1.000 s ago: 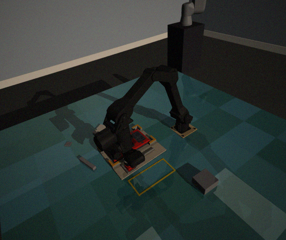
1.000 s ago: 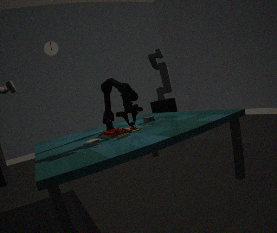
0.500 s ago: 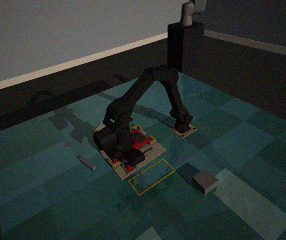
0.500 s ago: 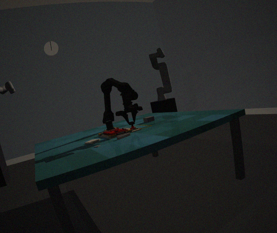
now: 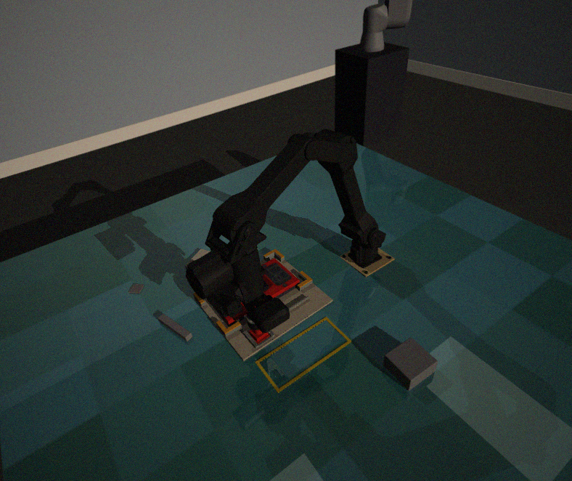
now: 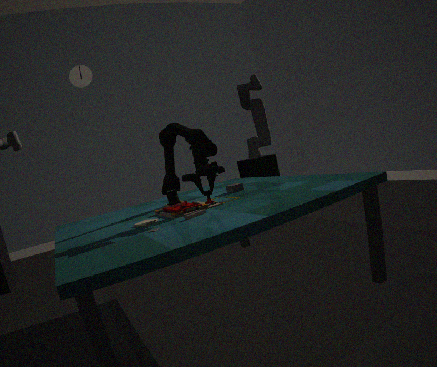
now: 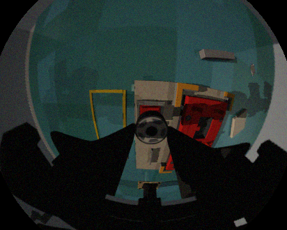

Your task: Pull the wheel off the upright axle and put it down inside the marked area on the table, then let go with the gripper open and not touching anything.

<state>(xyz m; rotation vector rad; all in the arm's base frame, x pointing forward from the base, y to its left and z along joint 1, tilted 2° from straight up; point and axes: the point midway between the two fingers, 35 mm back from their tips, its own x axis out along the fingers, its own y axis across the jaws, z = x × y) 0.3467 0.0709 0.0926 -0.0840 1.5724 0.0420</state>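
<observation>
My gripper tip is 2 cm above the black axle. From my gripper tip the other things lie so: black wheel (right at my gripper tip); grey bar (15 cm ahead, 13 cm to the right, 5 cm below); flat tan tile (30 cm to the right, 5 cm below, 1 cm ahead).
</observation>
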